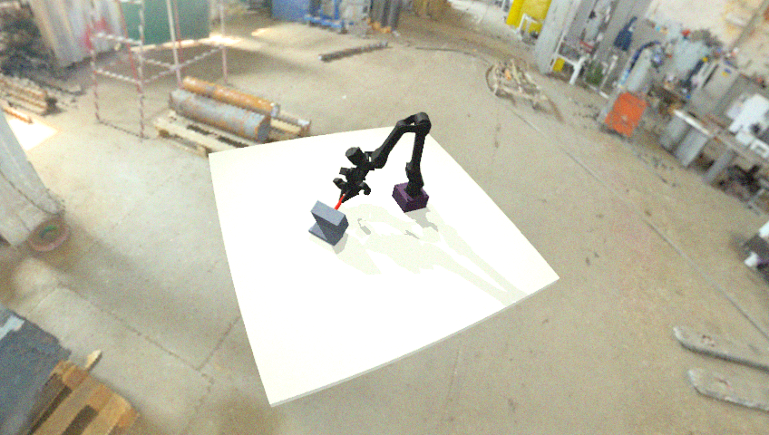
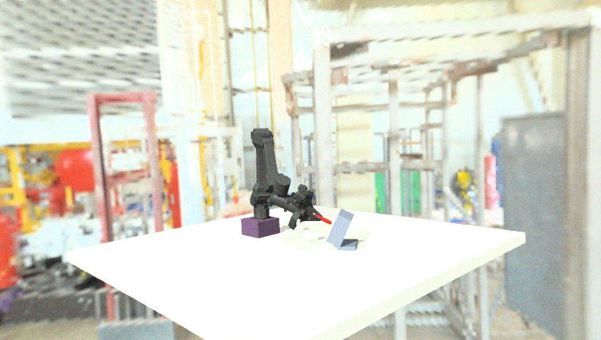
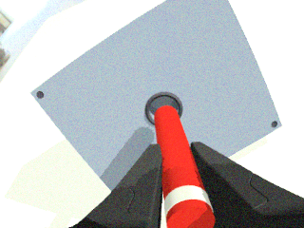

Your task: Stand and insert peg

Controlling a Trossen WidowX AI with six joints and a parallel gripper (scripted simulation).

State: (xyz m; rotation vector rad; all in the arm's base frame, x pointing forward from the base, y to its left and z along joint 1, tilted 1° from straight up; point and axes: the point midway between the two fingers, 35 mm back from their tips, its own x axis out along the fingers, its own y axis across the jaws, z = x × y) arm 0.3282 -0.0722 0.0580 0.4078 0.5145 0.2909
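Now: the red peg 10 mm to the right of my gripper tip, 10 mm behind it and 10 mm above it. Round my gripper tip: grey sloped panel (60 mm ahead, 30 mm to the left, 30 mm below); then grey foot plate (100 mm below, 90 mm ahead, 40 mm to the left).
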